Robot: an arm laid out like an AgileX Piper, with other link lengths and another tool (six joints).
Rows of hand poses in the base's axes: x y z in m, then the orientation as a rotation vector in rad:
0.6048 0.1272 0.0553 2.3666 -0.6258 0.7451
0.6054 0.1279 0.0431 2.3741 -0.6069 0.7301
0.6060 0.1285 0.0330 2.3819 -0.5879 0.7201
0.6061 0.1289 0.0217 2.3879 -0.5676 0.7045
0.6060 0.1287 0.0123 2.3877 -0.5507 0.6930
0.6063 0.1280 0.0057 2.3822 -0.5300 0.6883
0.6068 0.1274 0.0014 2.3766 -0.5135 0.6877
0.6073 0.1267 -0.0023 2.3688 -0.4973 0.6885
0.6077 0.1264 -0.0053 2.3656 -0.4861 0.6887
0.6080 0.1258 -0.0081 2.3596 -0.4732 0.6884
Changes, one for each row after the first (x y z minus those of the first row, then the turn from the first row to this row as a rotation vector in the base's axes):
0.0006 0.0007 -0.0122 -0.0011 0.0160 0.0102
0.0012 0.0013 -0.0223 -0.0017 0.0283 0.0220
0.0013 0.0017 -0.0336 -0.0043 0.0450 0.0324
0.0012 0.0015 -0.0430 -0.0110 0.0577 0.0396
0.0015 0.0008 -0.0496 -0.0235 0.0663 0.0491
0.0020 0.0002 -0.0539 -0.0345 0.0710 0.0571
0.0025 -0.0005 -0.0576 -0.0473 0.0744 0.0646
0.0029 -0.0008 -0.0606 -0.0541 0.0771 0.0705
0.0032 -0.0014 -0.0634 -0.0641 0.0806 0.0763

